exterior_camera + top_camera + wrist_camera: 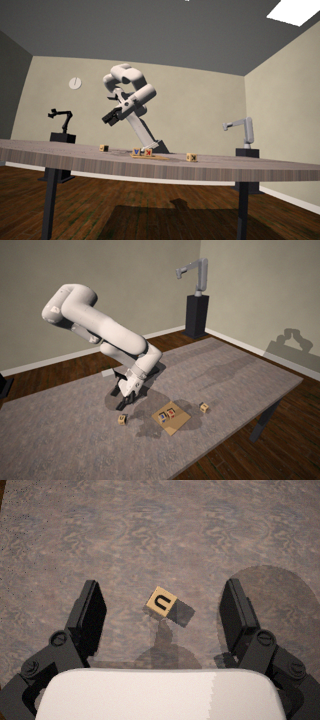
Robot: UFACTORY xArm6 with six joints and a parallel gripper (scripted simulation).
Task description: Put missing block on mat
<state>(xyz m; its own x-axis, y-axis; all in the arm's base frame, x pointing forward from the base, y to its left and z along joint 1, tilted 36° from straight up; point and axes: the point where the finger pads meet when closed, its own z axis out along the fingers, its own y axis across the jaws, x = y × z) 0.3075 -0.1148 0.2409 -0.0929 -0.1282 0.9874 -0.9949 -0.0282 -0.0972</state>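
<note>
The block is 13 cm below my hand. The rest, counted from my hand: tan mat 21 cm to the left, 14 cm below, 11 cm ahead.
</note>
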